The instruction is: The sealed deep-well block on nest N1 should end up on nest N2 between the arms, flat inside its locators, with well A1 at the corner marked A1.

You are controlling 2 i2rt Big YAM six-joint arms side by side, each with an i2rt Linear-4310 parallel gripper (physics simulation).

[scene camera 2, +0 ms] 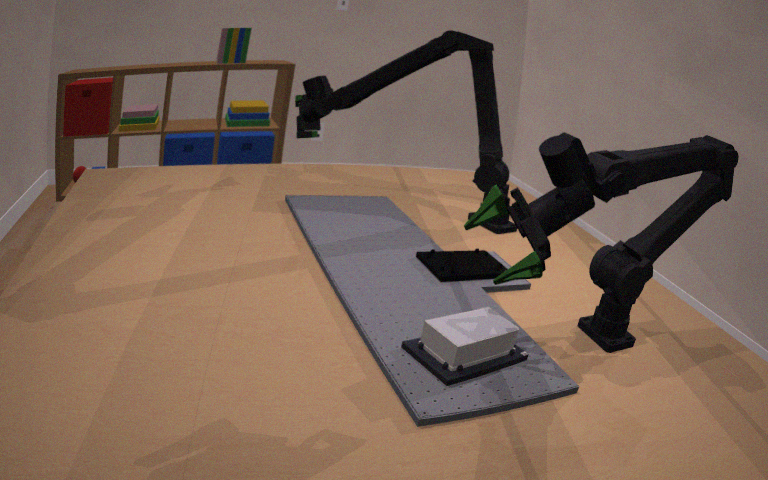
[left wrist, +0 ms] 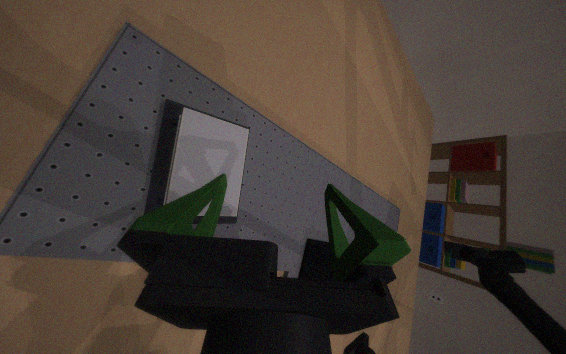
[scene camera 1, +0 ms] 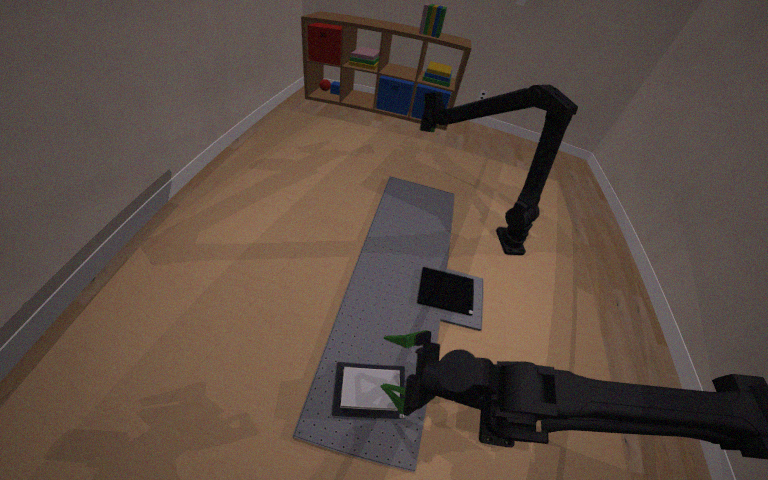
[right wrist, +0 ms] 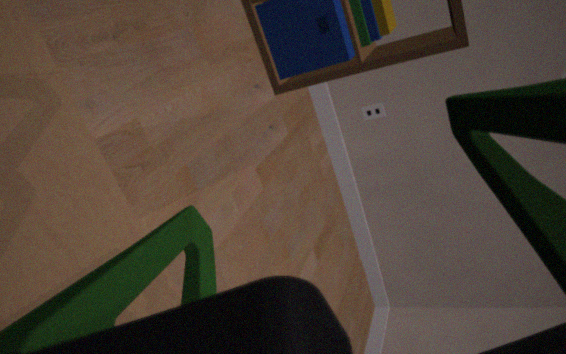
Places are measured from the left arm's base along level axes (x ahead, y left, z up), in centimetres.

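Pixels of known places: left gripper, between the fingertips: [scene camera 2: 479,255] [left wrist: 277,183] [scene camera 1: 384,361]; right gripper, between the fingertips: [scene camera 2: 297,120] [left wrist: 460,249] [right wrist: 319,169]; left arm's base, origin of its link: [scene camera 2: 605,335] [scene camera 1: 496,419]; right arm's base, origin of its link: [scene camera 2: 492,225] [left wrist: 354,353] [scene camera 1: 509,242].
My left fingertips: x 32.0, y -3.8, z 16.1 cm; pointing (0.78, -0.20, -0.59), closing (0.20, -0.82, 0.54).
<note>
Ahead of a thing's pixels: the offset from my left fingertips to its top centre. Level surfaces: height alone.
The white sealed block @(dx +0.6, dy +4.0, dz -9.4 cm) [scene camera 1: 362,387] [scene camera 2: 470,339] [left wrist: 210,150] sits flat on dark nest N1 @(dx +0.6, dy +4.0, dz -12.6 cm) [scene camera 1: 338,390] [scene camera 2: 451,376] [left wrist: 161,150]. Black nest N2 @(dx -14.4, dy -28.2, dz -12.6 cm) [scene camera 1: 446,289] [scene camera 2: 461,266] is empty and lies between the arm bases, with a small white mark at one corner in scene camera 1. My left gripper [scene camera 1: 384,362] [scene camera 2: 480,254] [left wrist: 277,183] is open and empty, tilted, above the plate; in scene camera 1 one finger overlaps the block's edge. My right gripper [scene camera 2: 299,117] [right wrist: 319,169] is open and empty, raised far from both nests. Well A1 cannot be made out.
A long grey perforated plate @(dz -14.8 cm) [scene camera 1: 396,226] [scene camera 2: 339,226] [left wrist: 100,140] lies under nest N1. A smaller grey plate [scene camera 1: 478,300] under nest N2 adjoins it. A wooden shelf unit [scene camera 1: 368,23] [scene camera 2: 169,67] with bins and books stands at the back wall.
</note>
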